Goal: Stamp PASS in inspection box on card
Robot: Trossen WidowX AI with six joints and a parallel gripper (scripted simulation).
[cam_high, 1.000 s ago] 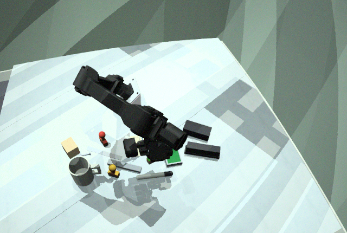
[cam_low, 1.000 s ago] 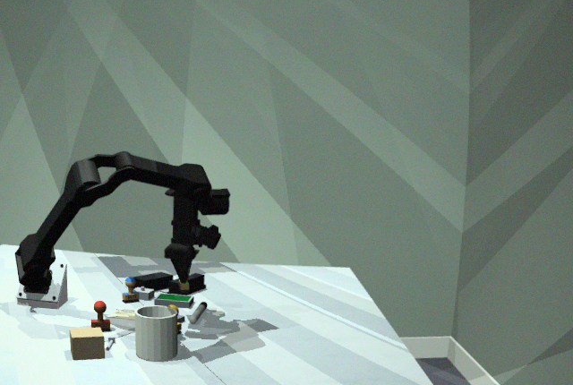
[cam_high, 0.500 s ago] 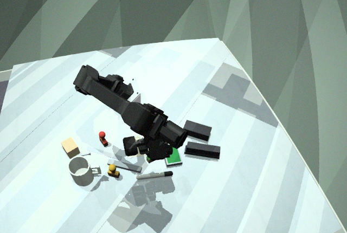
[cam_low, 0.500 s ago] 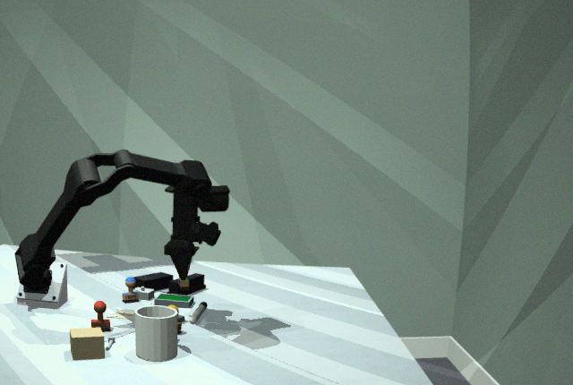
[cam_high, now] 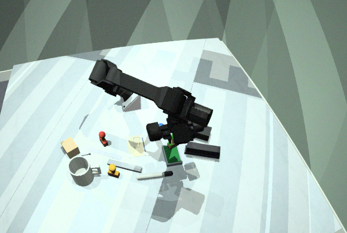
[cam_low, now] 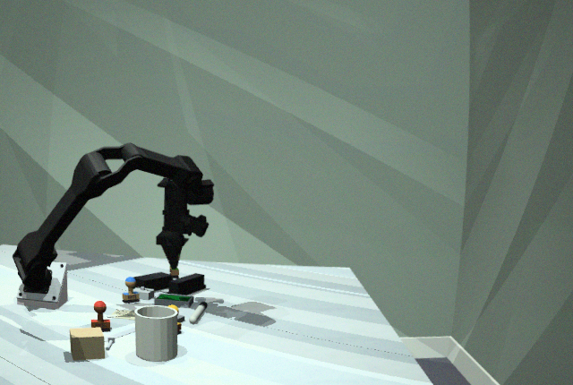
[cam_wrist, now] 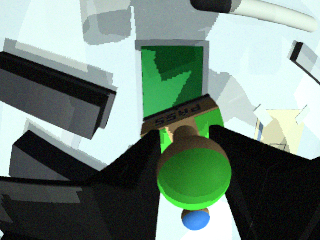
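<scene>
Now: gripper tip 9 cm above the ink pad. Also, from my gripper tip: marker: 8 cm below, 7 cm to the right, 7 cm ahead; then grey block: 9 cm behind, 8 cm below, 4 cm to the left; then green-knobbed PASS stamp: right at my gripper tip.
</scene>
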